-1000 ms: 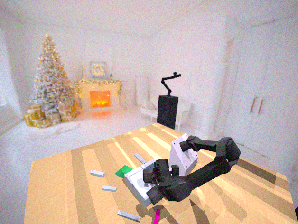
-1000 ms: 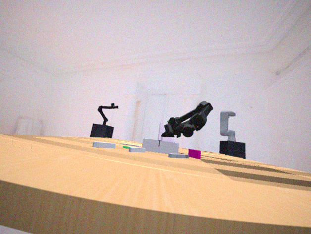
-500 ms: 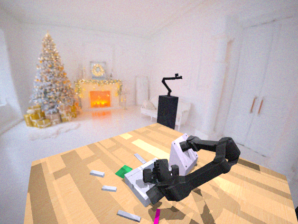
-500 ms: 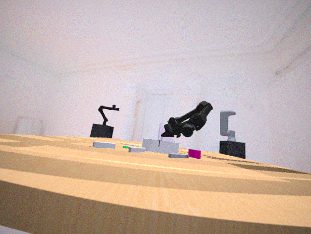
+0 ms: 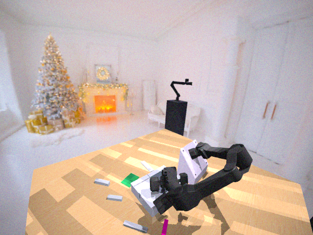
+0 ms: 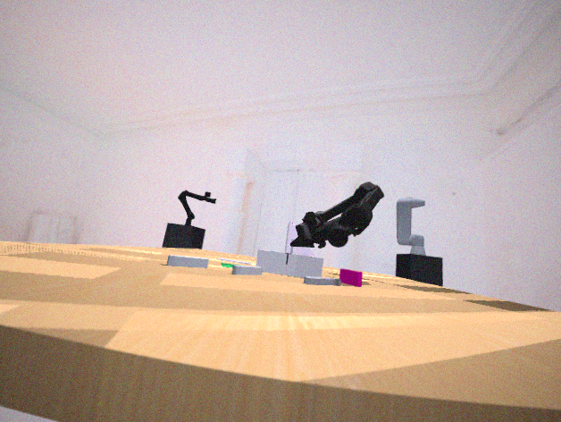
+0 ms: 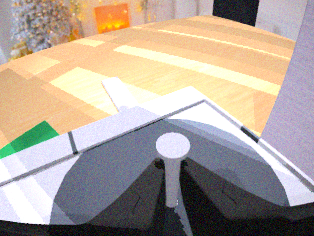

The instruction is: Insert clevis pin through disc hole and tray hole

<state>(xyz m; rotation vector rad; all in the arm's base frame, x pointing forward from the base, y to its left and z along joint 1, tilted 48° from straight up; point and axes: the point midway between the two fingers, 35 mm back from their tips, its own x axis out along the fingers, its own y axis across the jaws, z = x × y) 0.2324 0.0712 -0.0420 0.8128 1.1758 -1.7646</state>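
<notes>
My gripper tip is 1 cm above the steel clevis pin. Also, from my gripper tip: steel tray (3 cm ahead, 5 cm below); green flat piece (13 cm ahead, 16 cm to the right, 9 cm below); grey aluminium disc (3 cm below).
</notes>
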